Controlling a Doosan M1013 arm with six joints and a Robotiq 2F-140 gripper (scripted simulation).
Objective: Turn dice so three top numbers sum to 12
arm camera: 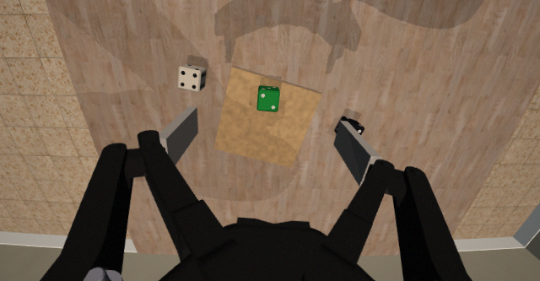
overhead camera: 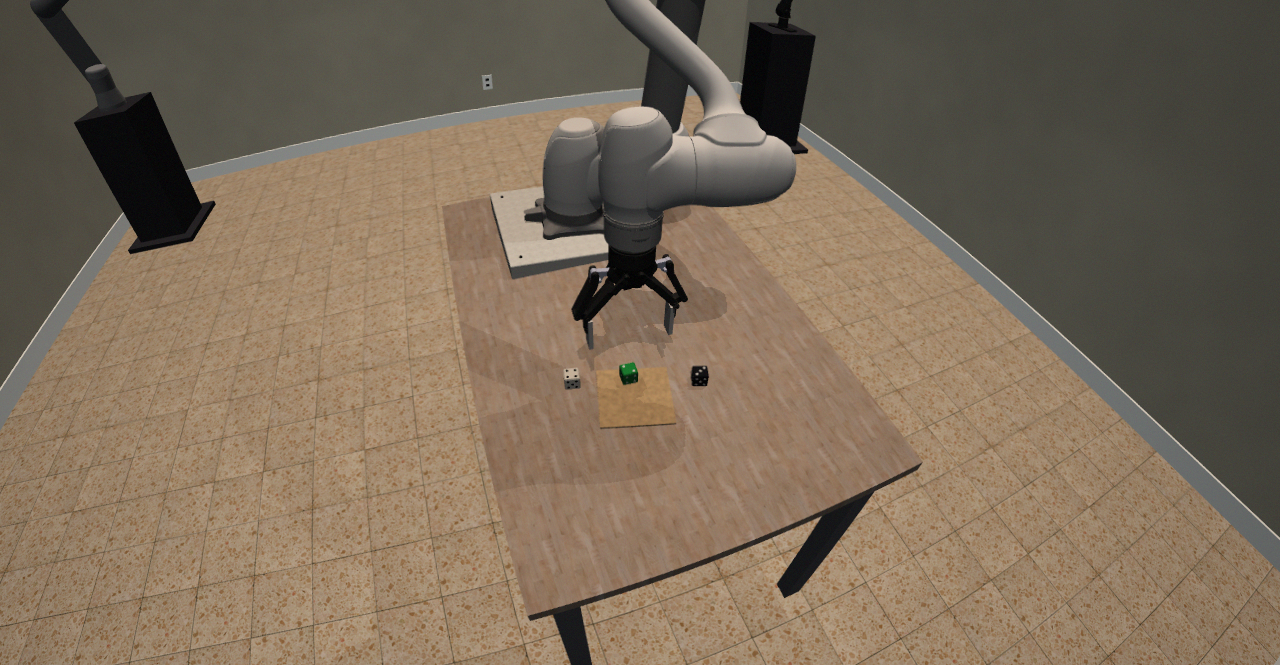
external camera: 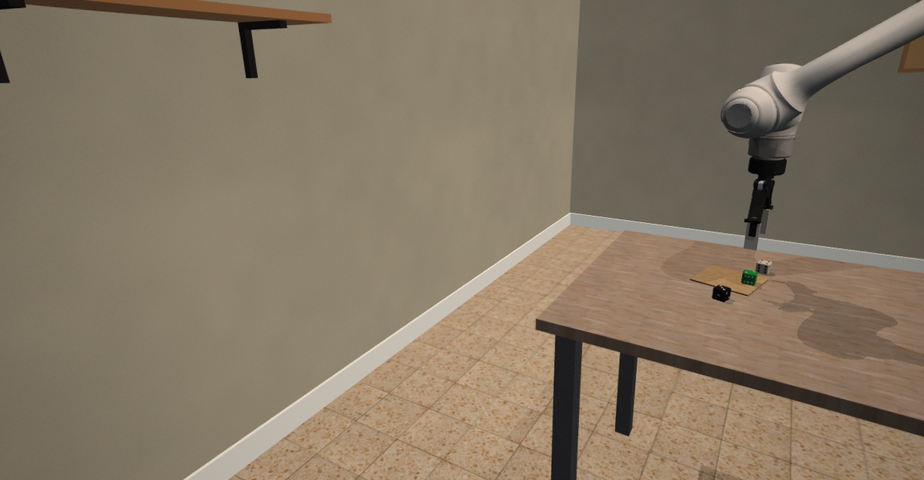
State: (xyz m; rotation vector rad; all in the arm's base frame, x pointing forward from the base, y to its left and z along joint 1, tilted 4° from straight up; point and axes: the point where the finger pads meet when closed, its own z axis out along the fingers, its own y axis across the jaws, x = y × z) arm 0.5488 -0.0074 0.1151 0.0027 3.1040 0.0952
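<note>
The black die lies 130 mm to the left of my hand, 110 mm below it and 40 mm ahead of it. Round my hand: white die: 110 mm to the right, 110 mm below, 20 mm behind; green die: 110 mm below; tan mat: 130 mm below, 50 mm ahead.
</note>
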